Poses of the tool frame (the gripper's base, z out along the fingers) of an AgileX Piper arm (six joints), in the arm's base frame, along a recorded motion.
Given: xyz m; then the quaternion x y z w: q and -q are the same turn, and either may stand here.
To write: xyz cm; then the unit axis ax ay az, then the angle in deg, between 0 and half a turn. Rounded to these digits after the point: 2 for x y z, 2 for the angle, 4 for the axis.
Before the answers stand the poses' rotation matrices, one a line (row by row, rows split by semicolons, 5 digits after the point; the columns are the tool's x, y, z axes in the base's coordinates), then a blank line. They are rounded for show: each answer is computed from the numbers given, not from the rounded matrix.
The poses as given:
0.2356 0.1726 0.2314 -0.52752 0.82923 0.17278 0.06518
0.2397 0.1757 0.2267 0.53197 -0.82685 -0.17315 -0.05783
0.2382 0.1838 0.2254 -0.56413 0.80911 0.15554 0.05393
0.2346 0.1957 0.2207 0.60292 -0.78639 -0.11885 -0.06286
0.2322 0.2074 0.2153 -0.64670 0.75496 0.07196 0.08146
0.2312 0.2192 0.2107 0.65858 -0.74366 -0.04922 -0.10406
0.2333 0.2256 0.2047 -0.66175 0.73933 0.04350 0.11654
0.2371 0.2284 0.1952 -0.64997 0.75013 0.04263 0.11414
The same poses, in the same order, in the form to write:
-0.43495 -0.89739 -0.07419; -0.85235 0.38374 0.35532; -0.29039 0.21778 -0.93180
-0.42733 -0.89975 -0.08859; -0.85969 0.37405 0.34787; -0.27986 0.22481 -0.93335
-0.35770 -0.92966 -0.08822; -0.89611 0.31513 0.31254; -0.26276 0.19085 -0.94580
-0.26507 -0.96320 -0.04445; -0.93332 0.24472 0.26272; -0.24218 0.11113 -0.96385
-0.15029 -0.98819 0.02993; -0.96474 0.15320 0.21401; -0.21607 0.00329 -0.97637
-0.11090 -0.98975 0.08994; -0.96927 0.12771 0.21027; -0.21960 -0.06386 -0.97350
-0.09701 -0.98865 0.11475; -0.96837 0.12039 0.21856; -0.22990 -0.08992 -0.96905
-0.12902 -0.98485 0.11582; -0.96539 0.15144 0.21233; -0.22666 -0.08442 -0.97031

23.56 17.26 23.14 -0.5286 0.8310 0.1731 172.53
23.97 17.57 22.67 -0.5329 0.8282 0.1734 173.37
23.82 18.38 22.54 -0.5650 0.8103 0.1558 173.82
23.46 19.57 22.07 -0.6041 0.7879 0.1191 172.79
23.22 20.74 21.53 -0.6489 0.7575 0.0722 170.66
23.12 21.92 21.07 -0.6622 0.7477 0.0495 168.05
23.33 22.56 20.47 -0.6663 0.7444 0.0438 166.62
23.71 22.84 19.52 -0.6542 0.7551 0.0429 166.89

